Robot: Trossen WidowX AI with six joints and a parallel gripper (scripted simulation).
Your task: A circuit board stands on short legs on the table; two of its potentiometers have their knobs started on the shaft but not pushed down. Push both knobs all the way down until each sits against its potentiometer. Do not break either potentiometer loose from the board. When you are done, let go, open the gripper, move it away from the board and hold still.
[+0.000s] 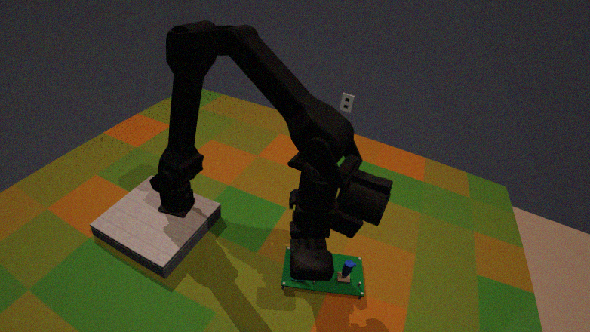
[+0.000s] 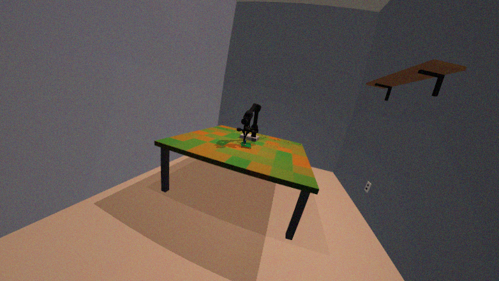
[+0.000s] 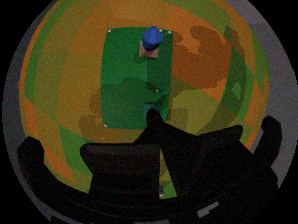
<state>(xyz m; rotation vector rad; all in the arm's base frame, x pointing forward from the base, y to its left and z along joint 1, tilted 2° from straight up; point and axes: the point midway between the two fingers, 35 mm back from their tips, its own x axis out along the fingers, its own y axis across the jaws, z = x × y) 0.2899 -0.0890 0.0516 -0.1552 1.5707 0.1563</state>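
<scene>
The black knob is 10 mm below my gripper tip. From my gripper tip the other things lie so: blue knob: 90 mm ahead, 20 mm to the left, 10 mm below.
</scene>
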